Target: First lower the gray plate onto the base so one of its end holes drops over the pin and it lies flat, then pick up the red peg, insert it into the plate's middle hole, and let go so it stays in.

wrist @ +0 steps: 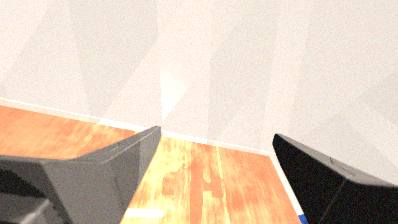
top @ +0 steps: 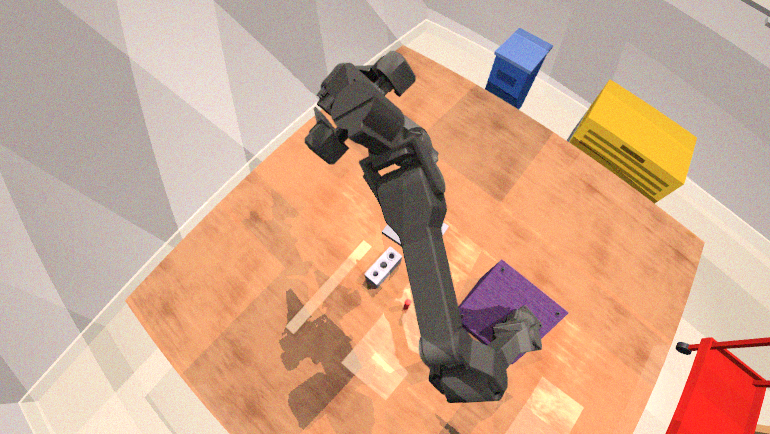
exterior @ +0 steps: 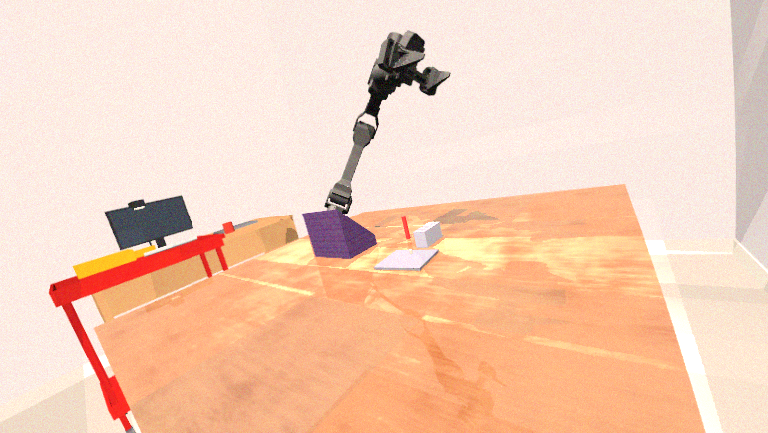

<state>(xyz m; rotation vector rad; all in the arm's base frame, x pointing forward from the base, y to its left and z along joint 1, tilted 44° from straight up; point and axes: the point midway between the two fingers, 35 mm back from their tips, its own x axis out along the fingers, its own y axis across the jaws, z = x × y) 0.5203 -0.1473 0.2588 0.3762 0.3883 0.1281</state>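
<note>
My gripper tip is now 190 mm past the gray plate, 60 mm to the right of it and 410 mm above it. From my gripper tip the other things lie so: flat gray base 160 mm behind, 60 mm to the right, 440 mm below; red peg 300 mm behind, 80 mm to the left, 410 mm below.
</note>
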